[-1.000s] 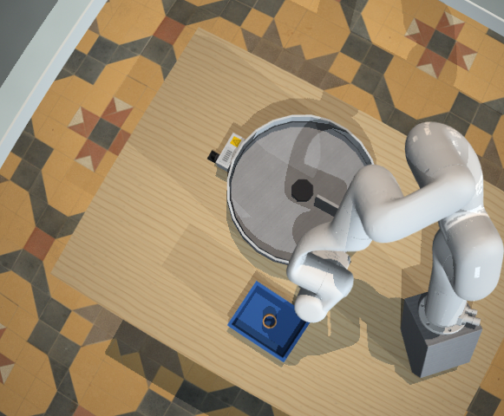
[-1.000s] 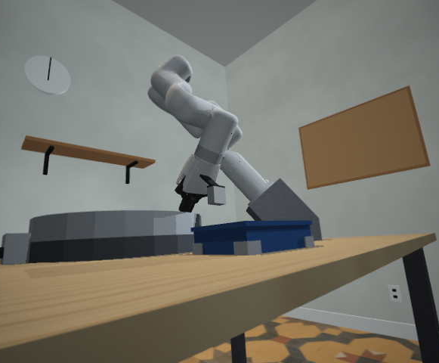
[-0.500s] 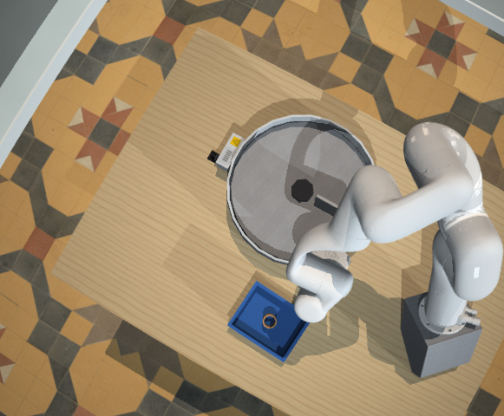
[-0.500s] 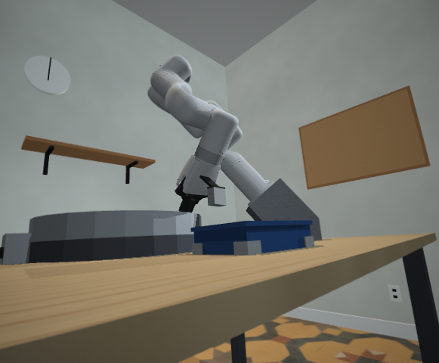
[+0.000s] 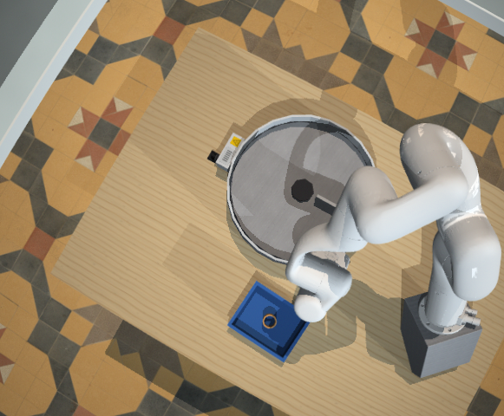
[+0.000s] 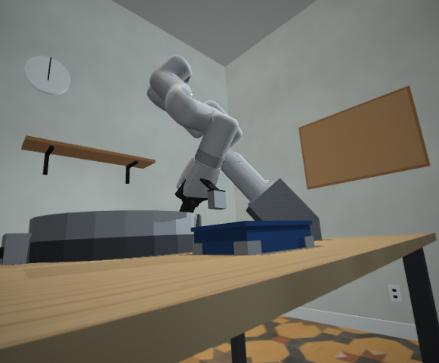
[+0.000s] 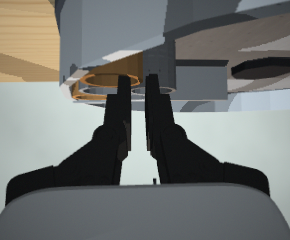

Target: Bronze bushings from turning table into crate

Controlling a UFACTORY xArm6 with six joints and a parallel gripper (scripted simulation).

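Now: the blue crate 250 mm to the left of my hand, 100 mm ahead of it and 90 mm below it. From my hand the other things lie so: turning table (140 mm ahead, 130 mm to the right, 60 mm below).
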